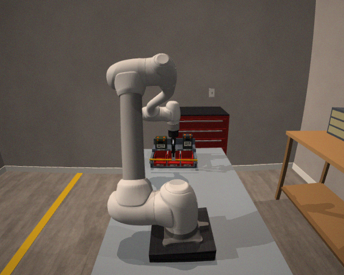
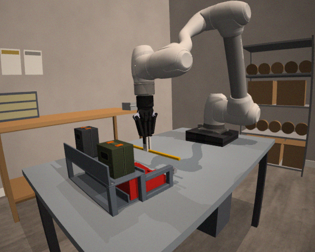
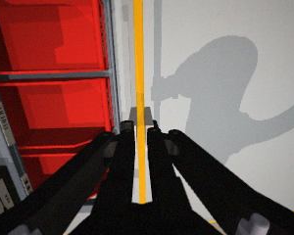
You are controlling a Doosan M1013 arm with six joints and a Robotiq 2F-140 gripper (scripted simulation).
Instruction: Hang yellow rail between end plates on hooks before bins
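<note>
The yellow rail lies 3 cm below my hand. From my hand the other things lie so: green box 25 cm ahead, 10 cm to the left, 2 cm above; then dark box 22 cm ahead, 13 cm to the right, 3 cm above.
</note>
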